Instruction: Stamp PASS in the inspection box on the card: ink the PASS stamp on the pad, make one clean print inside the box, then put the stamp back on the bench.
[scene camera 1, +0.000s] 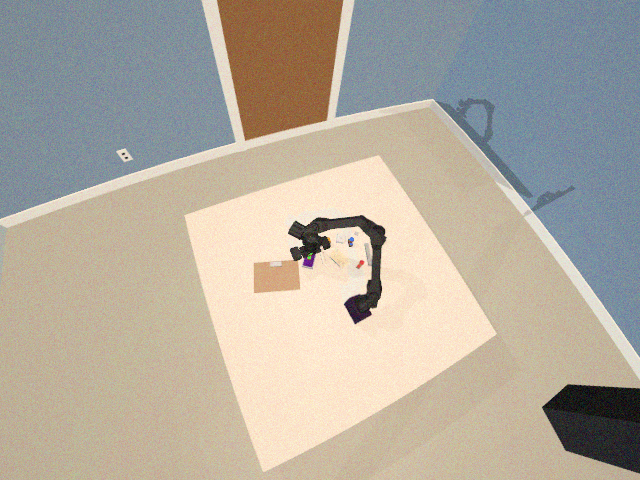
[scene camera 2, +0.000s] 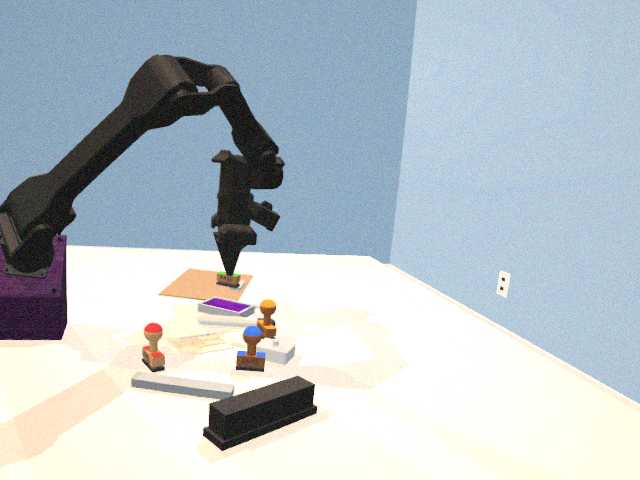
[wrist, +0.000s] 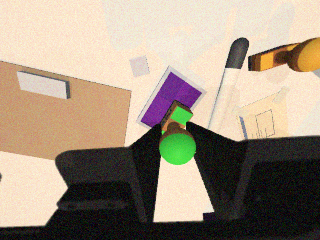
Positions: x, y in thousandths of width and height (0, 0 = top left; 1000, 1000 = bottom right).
Note:
I see my gripper (scene camera 2: 359, 570), a green stamp (wrist: 555, 610), a red stamp (scene camera 2: 238, 745), a brown board (scene camera 2: 302, 593), a black block (scene camera 2: 376, 872) and a grey bar (scene camera 2: 310, 809).
The brown board shows as well in scene camera 1 (scene camera 1: 426, 576). My gripper shows as well in the wrist view (wrist: 542, 531). The wrist view misses the black block: it is out of frame. The wrist view does not show the grey bar: it is out of frame.

